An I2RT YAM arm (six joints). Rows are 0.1 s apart.
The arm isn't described. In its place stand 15 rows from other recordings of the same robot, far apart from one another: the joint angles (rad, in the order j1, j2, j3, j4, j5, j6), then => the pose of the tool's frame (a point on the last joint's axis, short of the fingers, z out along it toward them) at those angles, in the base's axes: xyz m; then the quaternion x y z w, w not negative.
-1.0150, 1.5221, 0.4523, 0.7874, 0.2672, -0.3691 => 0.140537, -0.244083, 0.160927, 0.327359, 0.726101, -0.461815, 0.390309
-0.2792, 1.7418, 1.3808, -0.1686, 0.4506, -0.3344 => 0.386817, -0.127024, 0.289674, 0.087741, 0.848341, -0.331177, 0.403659
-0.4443, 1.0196, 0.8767, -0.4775, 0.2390, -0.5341 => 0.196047, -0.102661, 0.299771, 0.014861, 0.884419, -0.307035, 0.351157
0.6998, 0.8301, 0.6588, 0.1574, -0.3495, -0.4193 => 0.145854, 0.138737, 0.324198, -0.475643, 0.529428, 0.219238, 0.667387
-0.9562, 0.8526, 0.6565, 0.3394, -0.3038, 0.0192 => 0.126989, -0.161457, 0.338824, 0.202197, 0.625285, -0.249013, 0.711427
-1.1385, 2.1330, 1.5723, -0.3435, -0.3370, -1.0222 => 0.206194, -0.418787, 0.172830, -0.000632, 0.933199, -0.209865, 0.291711
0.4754, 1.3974, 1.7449, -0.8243, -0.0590, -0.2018 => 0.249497, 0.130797, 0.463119, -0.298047, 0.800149, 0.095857, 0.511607
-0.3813, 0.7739, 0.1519, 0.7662, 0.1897, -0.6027 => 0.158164, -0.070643, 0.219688, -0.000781, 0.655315, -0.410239, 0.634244
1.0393, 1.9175, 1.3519, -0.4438, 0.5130, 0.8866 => 0.220130, 0.339943, 0.192250, -0.000817, 0.932080, 0.080750, 0.353138
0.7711, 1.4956, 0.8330, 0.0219, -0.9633, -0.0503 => 0.198966, 0.234116, 0.216962, -0.506725, 0.643299, 0.527604, 0.225899
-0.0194, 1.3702, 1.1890, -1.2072, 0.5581, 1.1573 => 0.237688, -0.023468, 0.284605, 0.552171, 0.782434, -0.183920, 0.221534
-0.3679, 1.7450, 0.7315, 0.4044, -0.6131, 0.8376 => 0.316059, -0.099871, 0.138316, 0.364210, 0.775445, 0.362819, 0.366605
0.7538, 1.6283, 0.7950, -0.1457, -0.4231, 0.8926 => 0.211435, 0.218527, 0.147718, 0.003771, 0.937211, 0.345623, 0.046544
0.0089, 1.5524, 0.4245, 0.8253, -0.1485, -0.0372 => 0.278539, 0.007747, 0.149265, -0.062454, 0.802160, 0.051396, 0.591605
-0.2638, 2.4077, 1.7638, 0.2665, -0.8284, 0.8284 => 0.527353, -0.115263, 0.155089, 0.200027, 0.764561, 0.463027, 0.401299
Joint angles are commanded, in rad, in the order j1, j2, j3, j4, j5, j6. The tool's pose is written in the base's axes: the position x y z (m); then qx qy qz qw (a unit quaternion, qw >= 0). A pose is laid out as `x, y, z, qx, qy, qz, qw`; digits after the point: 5 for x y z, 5 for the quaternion.
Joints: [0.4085, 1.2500, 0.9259, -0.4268, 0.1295, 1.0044]
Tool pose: 0.24779, 0.10225, 0.26831, 0.29333, 0.86732, 0.21304, 0.34106
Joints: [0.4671, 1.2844, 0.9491, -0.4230, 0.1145, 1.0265]
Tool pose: 0.24819, 0.12062, 0.26758, 0.27491, 0.87522, 0.22942, 0.32523
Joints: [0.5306, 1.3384, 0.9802, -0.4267, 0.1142, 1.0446]
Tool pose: 0.24964, 0.14177, 0.26341, 0.25556, 0.88643, 0.23372, 0.30708
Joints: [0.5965, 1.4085, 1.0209, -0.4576, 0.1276, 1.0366]
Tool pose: 0.25022, 0.16443, 0.25520, 0.22574, 0.90557, 0.21730, 0.28595
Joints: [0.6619, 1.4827, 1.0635, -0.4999, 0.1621, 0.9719]
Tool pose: 0.24899, 0.18672, 0.24479, 0.17138, 0.92895, 0.18010, 0.27431
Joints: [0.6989, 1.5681, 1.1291, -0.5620, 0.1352, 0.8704]
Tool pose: 0.25228, 0.20575, 0.23567, 0.10092, 0.95235, 0.15226, 0.24424
